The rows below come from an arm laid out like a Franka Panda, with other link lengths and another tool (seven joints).
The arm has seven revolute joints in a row. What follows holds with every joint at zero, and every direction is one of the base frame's.
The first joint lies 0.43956 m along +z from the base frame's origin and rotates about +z.
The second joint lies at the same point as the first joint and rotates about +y.
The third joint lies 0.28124 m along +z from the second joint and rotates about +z.
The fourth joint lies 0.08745 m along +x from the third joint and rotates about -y.
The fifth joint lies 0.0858 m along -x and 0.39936 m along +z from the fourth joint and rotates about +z.
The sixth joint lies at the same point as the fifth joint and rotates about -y.
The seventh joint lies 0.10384 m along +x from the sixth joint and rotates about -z.
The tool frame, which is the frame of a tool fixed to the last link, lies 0.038 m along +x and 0.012 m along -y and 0.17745 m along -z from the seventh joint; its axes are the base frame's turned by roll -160.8, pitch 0 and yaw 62.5 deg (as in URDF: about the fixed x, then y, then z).
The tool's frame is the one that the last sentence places.
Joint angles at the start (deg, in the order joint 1, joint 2, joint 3, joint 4, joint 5, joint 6, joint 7):
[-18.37, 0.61, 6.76, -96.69, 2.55, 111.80, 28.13]
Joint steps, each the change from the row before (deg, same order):
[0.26, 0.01, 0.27, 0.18, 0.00, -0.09, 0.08]
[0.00, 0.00, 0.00, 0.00, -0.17, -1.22, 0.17]
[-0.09, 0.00, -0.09, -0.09, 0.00, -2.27, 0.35]
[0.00, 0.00, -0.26, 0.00, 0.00, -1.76, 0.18]
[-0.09, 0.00, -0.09, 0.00, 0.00, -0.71, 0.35]
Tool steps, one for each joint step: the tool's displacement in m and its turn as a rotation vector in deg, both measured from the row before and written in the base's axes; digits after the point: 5 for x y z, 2 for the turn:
[0.00152, 0.00597, 0.00142, 0.01, -0.08, 0.46]
[-0.00306, 0.00033, -0.00358, 0.12, 1.23, -0.09]
[-0.00645, -0.00070, -0.00751, 0.54, 2.31, -0.43]
[-0.00531, -0.00181, -0.00495, 0.39, 1.72, -0.36]
[-0.00255, -0.00165, -0.00198, 0.20, 0.70, -0.50]

